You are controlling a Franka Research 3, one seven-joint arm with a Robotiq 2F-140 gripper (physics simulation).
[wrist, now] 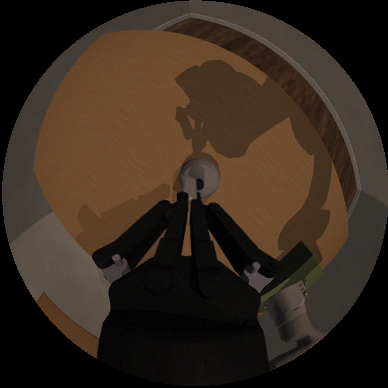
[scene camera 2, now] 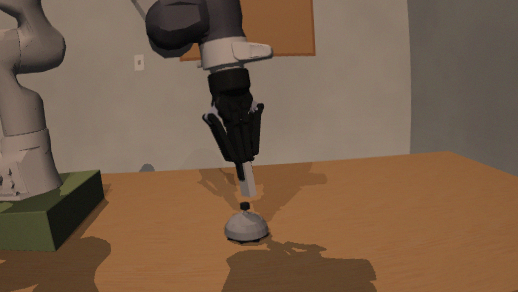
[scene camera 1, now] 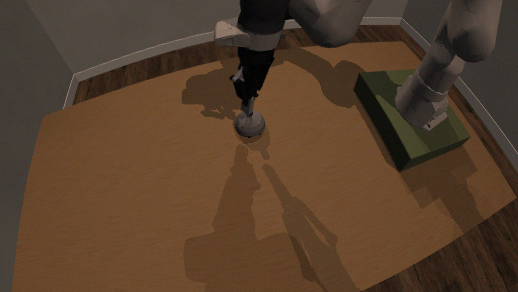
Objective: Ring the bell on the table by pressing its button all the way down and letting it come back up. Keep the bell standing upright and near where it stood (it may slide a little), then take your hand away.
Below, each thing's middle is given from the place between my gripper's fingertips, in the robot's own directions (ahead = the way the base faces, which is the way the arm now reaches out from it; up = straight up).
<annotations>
I see the grey domed bell (scene camera 2: 242,227) 10 mm behind my hand, 10 mm to the right of it and 50 mm below it.
</annotations>
